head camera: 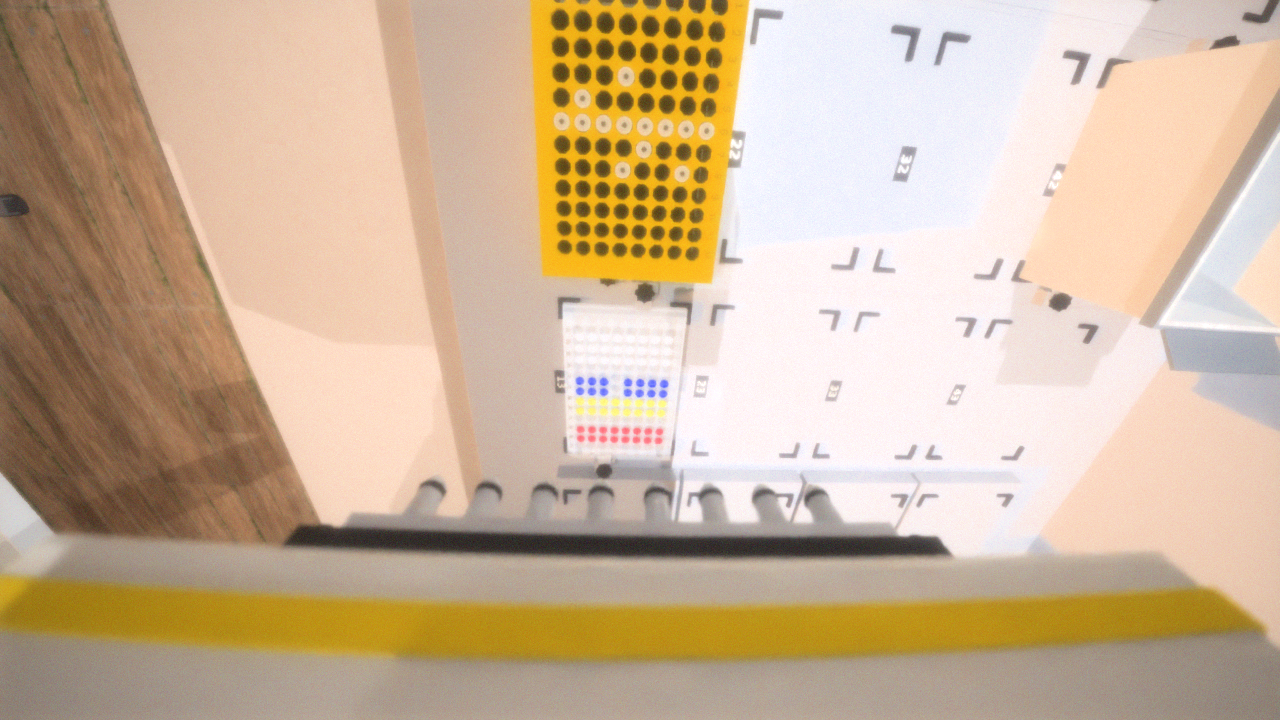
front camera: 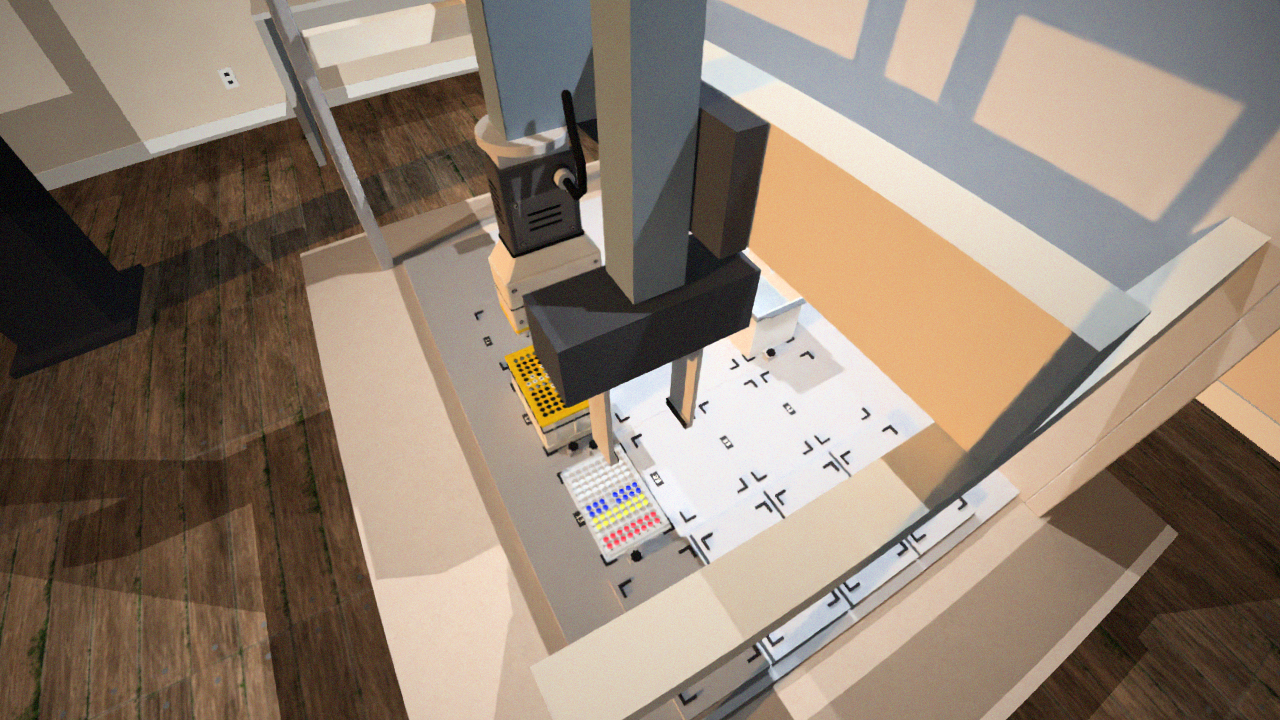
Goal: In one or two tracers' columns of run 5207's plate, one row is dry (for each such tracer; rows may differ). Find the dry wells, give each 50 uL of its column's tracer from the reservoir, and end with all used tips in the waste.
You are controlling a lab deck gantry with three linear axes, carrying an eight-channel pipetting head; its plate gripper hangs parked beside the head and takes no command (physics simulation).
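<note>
The plate (front camera: 637, 540) (head camera: 622, 315) holds blue, yellow and red wells, two columns each. In the head view both blue columns show a gap at the fourth place from the left; the yellow and red columns look full. The orange tip rack (front camera: 562, 418) (head camera: 626, 268) has mostly dark places, with one full line and several single places showing pale rings. The pipetting head (front camera: 539, 207) is above the rack's back end; its eight channels (head camera: 600, 501) show no tips. My parked plate gripper (front camera: 646, 438) is open and empty, fingers hanging near the plate. I cannot make out the reservoir.
A tall box with a pale blue top (front camera: 771, 326) (head camera: 1145, 179) stands across the deck; I cannot tell whether it is the waste. Small black knobs (front camera: 636, 556) (head camera: 604, 470) sit on the deck. Low cream walls (front camera: 805, 573) border the deck.
</note>
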